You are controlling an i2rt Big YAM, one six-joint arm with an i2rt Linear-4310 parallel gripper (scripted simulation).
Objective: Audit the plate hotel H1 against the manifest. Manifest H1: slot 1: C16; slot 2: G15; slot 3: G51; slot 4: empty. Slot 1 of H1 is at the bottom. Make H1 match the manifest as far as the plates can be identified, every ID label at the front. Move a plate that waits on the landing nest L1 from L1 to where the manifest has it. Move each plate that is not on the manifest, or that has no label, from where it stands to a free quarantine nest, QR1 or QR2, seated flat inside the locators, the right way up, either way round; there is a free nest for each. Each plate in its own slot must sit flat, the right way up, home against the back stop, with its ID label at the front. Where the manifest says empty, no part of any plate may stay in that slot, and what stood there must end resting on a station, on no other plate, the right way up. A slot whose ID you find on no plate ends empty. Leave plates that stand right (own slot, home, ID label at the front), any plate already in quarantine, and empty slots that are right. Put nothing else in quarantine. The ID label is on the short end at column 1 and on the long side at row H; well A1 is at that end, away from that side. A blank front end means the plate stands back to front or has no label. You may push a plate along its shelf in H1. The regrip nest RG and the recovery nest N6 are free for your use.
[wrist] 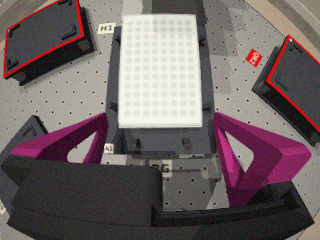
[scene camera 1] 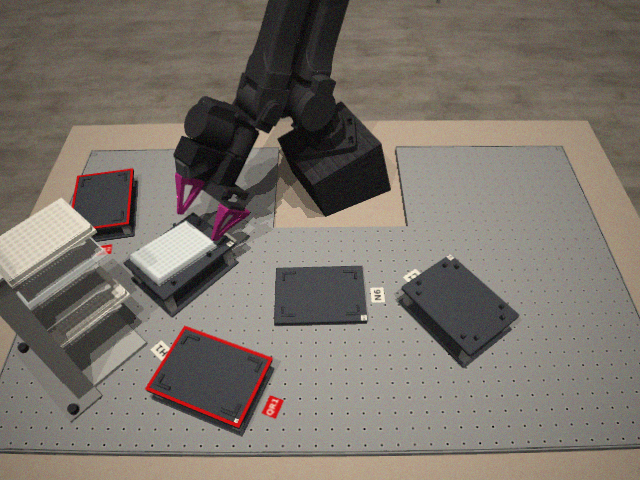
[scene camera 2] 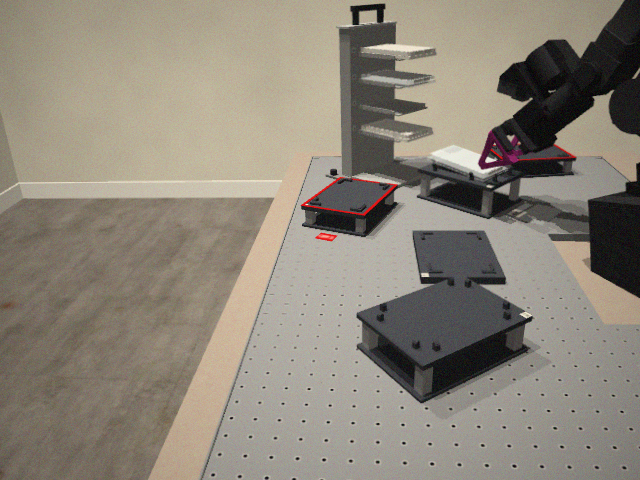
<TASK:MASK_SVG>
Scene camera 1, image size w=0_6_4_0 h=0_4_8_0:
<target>my gripper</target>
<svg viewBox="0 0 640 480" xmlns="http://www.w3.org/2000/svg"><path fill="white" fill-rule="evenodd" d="M243 157L237 157L237 159L244 162L232 187L219 185L203 173L191 179L183 178L178 173L175 174L177 214L183 215L201 190L220 202L212 231L212 241L218 241L230 228L250 214L250 211L239 203L228 201L233 194L237 195L241 200L246 200L249 194L235 184L247 160ZM191 185L192 189L183 204L185 185Z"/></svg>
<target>plate labelled G51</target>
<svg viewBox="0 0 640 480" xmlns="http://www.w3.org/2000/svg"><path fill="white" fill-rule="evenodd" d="M109 253L90 237L85 240L87 244L82 249L65 258L16 294L31 310L77 276L94 268L110 256Z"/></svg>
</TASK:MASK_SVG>
